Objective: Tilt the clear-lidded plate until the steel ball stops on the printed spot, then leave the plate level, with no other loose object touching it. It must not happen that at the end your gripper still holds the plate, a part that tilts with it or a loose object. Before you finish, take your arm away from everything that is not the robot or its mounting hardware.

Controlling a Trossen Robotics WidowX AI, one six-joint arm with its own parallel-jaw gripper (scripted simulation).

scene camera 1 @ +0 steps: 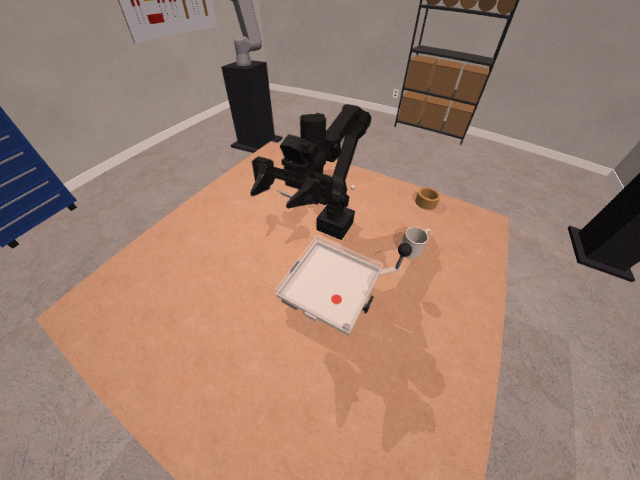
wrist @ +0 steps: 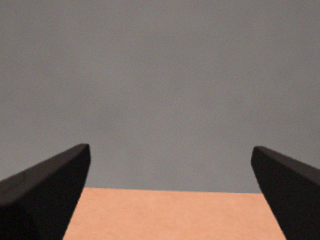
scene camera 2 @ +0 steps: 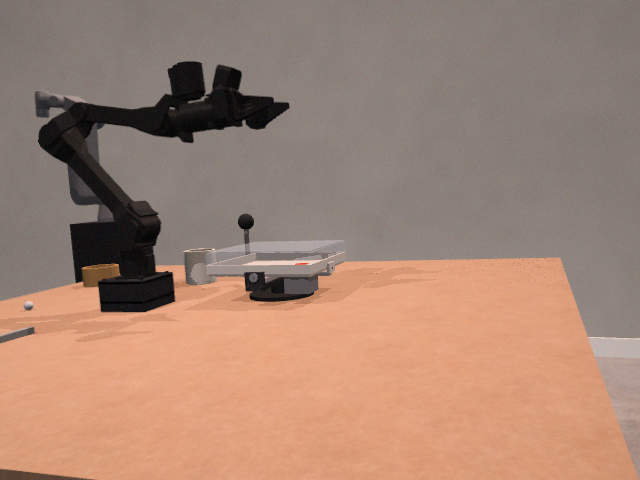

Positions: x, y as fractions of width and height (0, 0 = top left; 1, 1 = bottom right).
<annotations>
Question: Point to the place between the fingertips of my gripper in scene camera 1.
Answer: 0.42, 0.42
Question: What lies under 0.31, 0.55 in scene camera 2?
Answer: A white mug.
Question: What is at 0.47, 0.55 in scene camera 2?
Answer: A clear-lidded plate.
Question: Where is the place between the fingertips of my gripper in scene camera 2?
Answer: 0.44, 0.21
</annotations>
